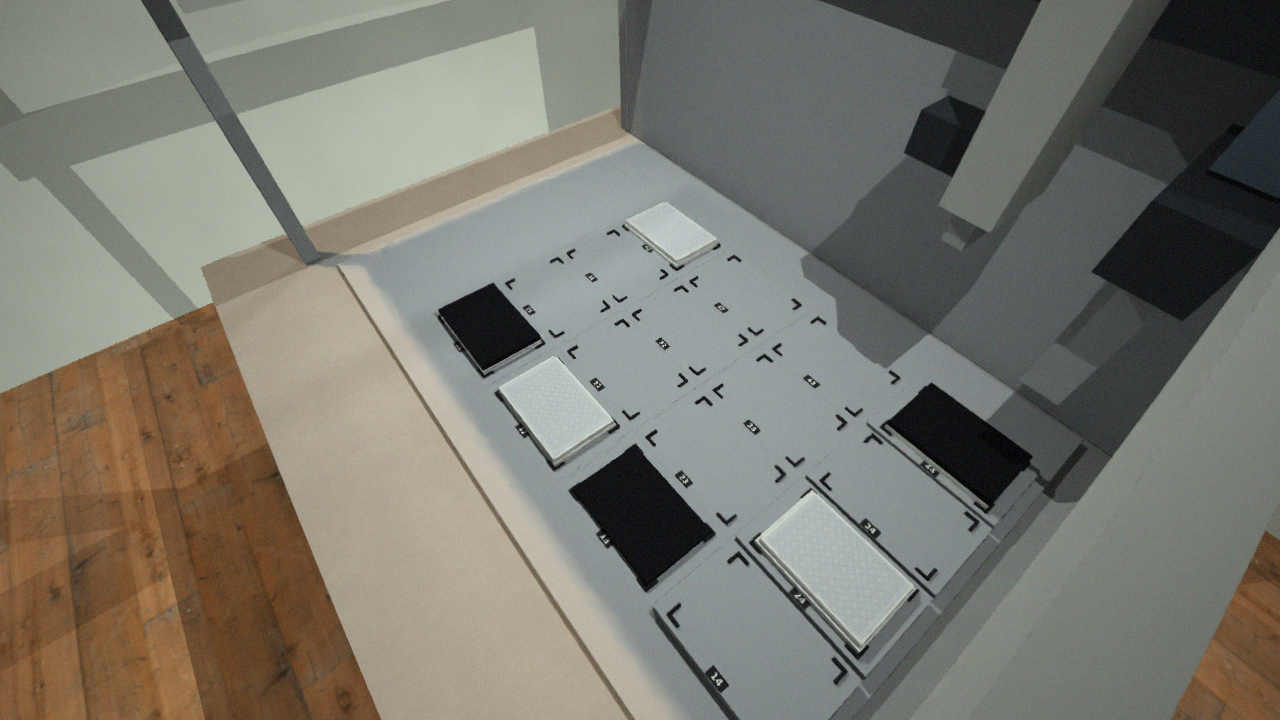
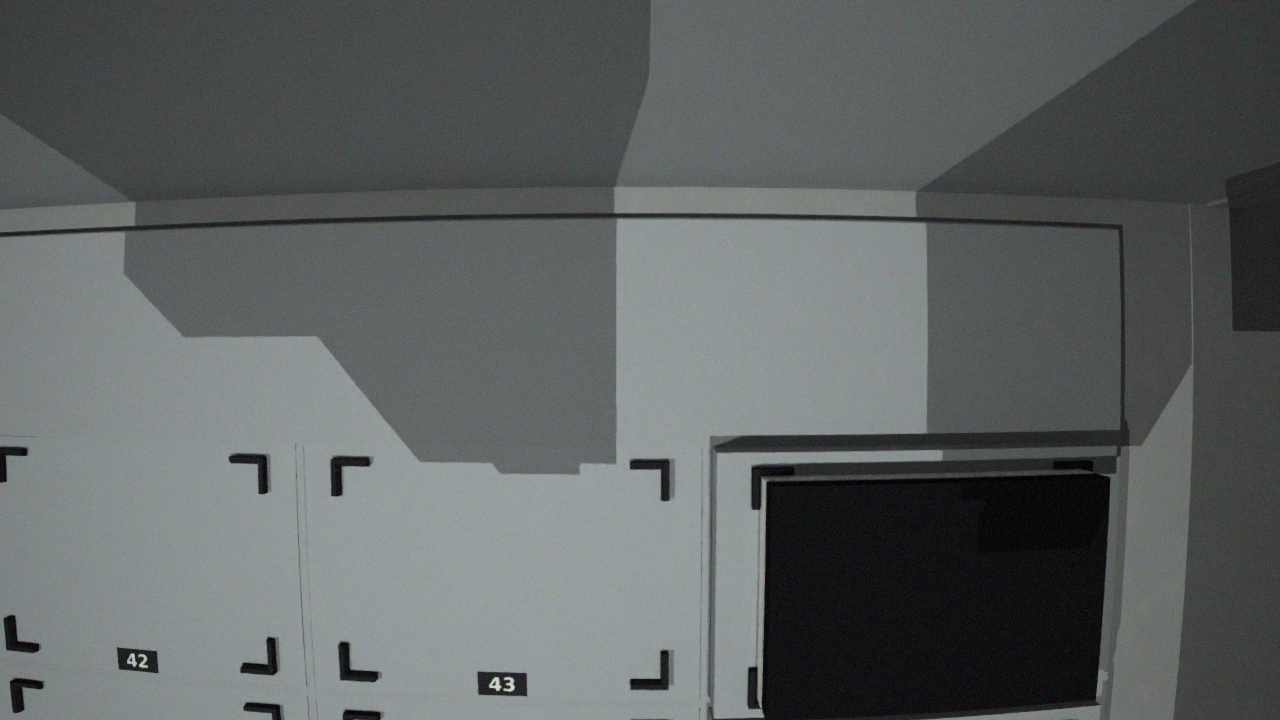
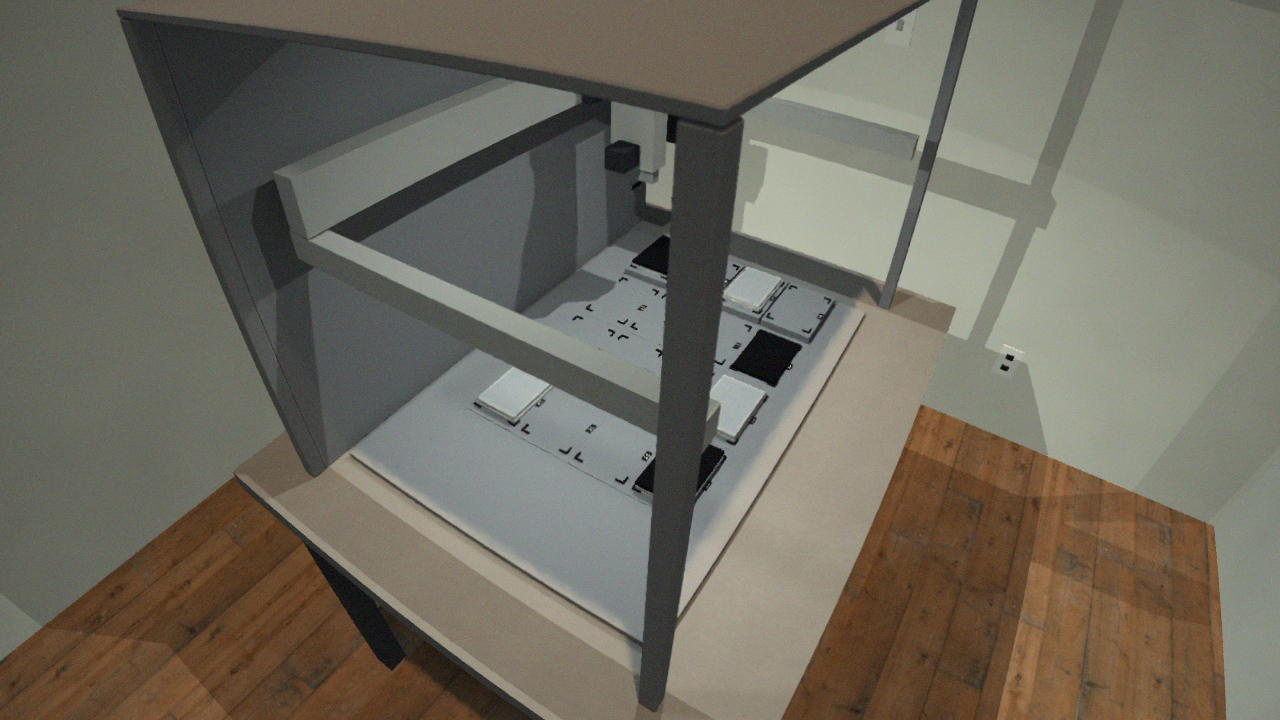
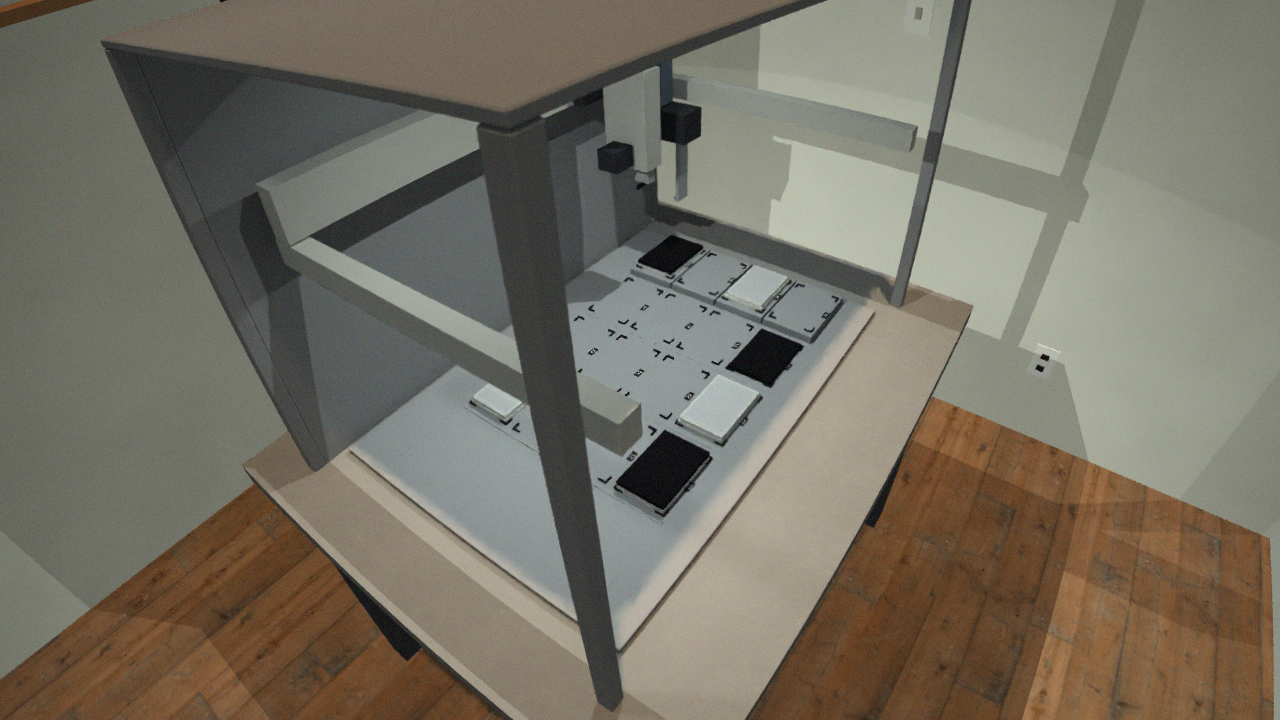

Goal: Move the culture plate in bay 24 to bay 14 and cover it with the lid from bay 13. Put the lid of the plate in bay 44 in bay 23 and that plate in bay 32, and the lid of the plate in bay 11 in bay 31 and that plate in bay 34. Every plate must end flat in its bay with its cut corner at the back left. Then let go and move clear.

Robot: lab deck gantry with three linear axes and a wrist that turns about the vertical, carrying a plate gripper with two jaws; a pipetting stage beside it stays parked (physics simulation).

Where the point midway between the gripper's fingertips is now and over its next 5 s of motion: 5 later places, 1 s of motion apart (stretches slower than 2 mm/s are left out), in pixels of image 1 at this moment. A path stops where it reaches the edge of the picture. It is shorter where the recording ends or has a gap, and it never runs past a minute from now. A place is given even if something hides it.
The gripper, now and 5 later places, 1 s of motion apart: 1066,361; 765,318; 754,410; 761,552; 886,505; 866,526
